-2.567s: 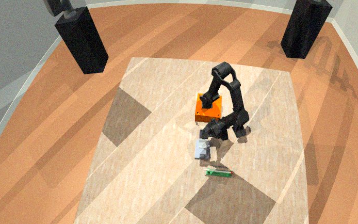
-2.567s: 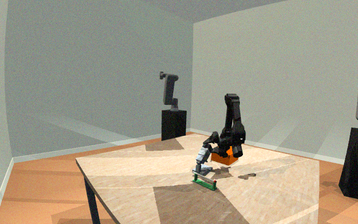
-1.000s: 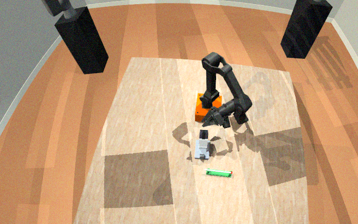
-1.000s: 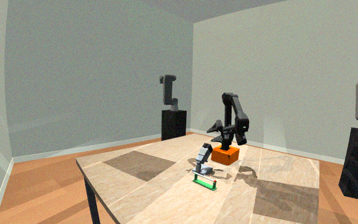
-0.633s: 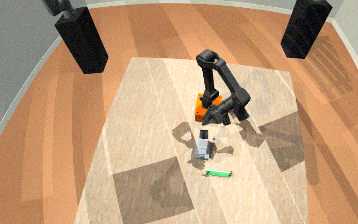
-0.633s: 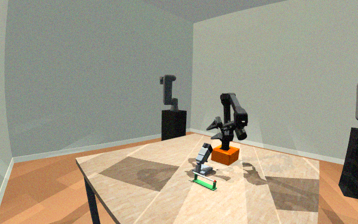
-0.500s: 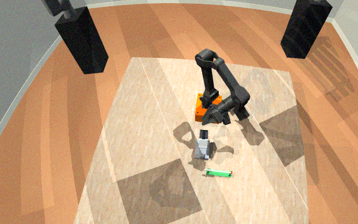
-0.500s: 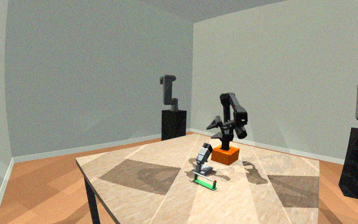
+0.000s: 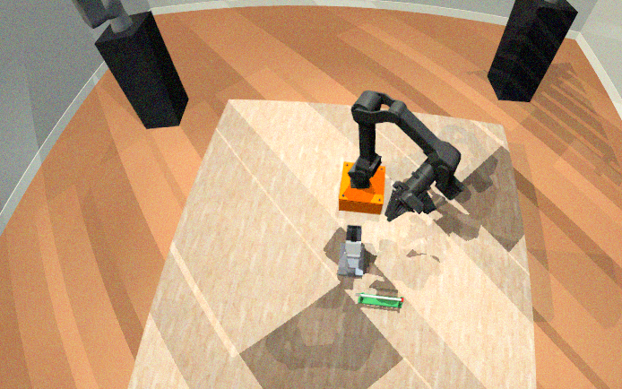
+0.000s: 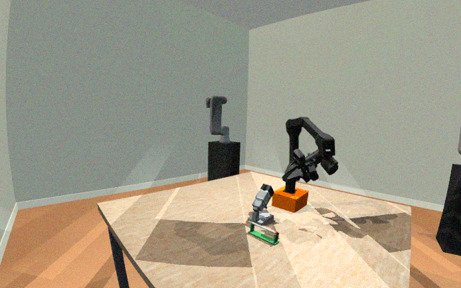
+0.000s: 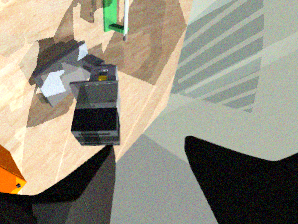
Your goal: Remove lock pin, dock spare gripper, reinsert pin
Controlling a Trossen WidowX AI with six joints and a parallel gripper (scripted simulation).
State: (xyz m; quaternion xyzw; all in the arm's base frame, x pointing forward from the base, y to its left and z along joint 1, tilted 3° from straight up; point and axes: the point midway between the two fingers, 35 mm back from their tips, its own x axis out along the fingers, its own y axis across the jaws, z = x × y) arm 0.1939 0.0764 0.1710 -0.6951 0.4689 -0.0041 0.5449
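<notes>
The green cradle is 18 cm ahead of my gripper tip and 20 cm below it. Also, from my gripper tip: spare gripper 3 cm ahead, 9 cm to the right, 11 cm below; then mount 6 cm ahead, 9 cm to the right, 17 cm below.
</notes>
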